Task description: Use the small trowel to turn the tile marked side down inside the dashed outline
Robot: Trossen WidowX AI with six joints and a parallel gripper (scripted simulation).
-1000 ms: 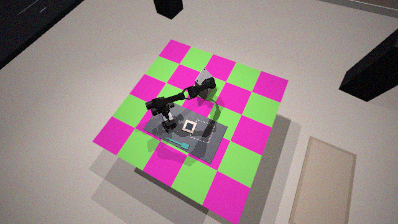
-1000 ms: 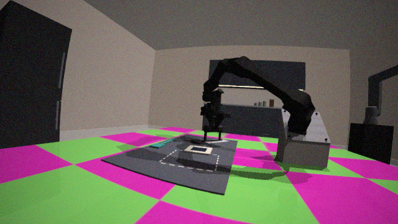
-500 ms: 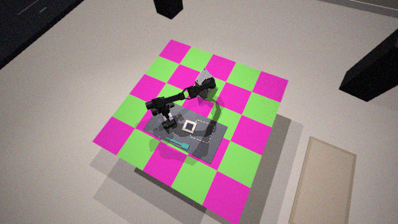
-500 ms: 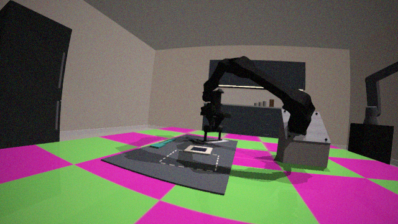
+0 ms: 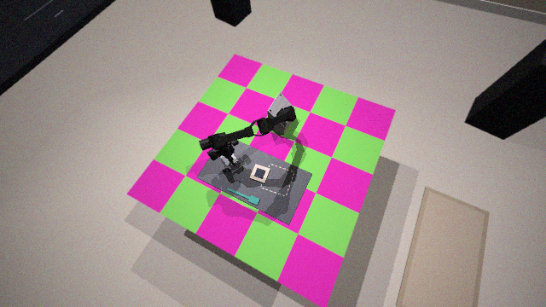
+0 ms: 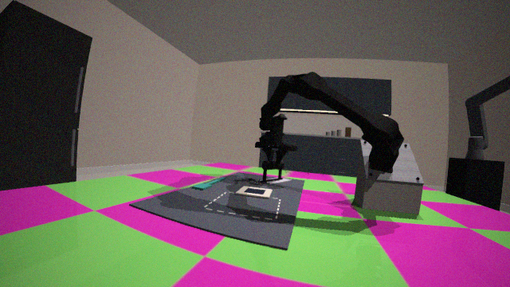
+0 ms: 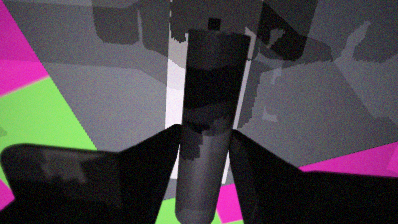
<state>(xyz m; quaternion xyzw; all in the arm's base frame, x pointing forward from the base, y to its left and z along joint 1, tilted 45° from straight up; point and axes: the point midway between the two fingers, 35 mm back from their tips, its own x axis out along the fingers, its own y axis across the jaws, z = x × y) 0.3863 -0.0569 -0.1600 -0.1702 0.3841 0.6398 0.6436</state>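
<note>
Now: the small trowel 30 mm below my gripper tip, 20 mm to the left of it and 10 mm ahead of it. From my gripper tip the other things lie so: tile 230 mm to the left, 60 mm below, 30 mm behind; then teal flat tool 250 mm to the left, 140 mm ahead, 60 mm below; then grey mat 210 mm to the left, 80 mm below.
</note>
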